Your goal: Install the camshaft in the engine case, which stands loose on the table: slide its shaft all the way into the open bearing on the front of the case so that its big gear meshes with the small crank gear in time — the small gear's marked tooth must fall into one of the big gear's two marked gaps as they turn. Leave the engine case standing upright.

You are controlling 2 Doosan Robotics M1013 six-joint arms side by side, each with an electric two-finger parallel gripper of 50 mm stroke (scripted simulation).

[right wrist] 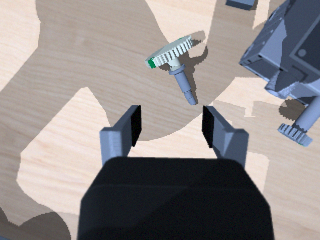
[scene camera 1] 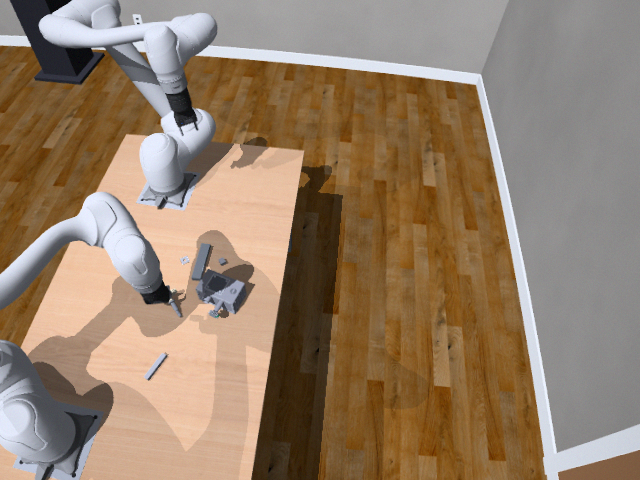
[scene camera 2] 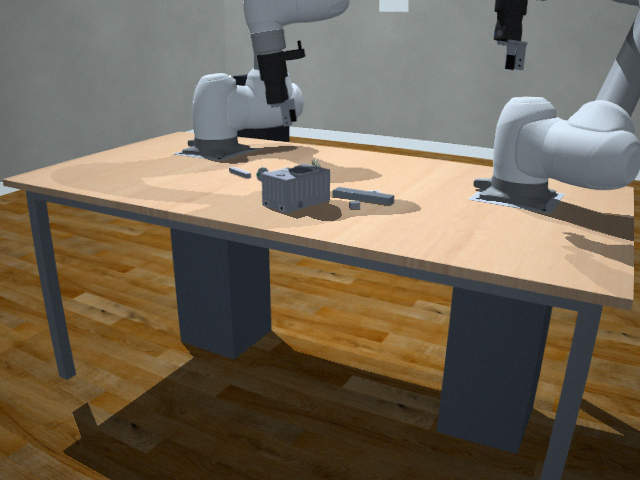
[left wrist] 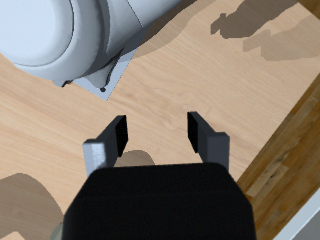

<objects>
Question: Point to a grey engine case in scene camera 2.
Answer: At 295,188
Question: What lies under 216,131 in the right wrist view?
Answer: My right gripper.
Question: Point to a grey engine case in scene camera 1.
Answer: At 219,289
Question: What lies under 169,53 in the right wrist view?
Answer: A camshaft.
</objects>
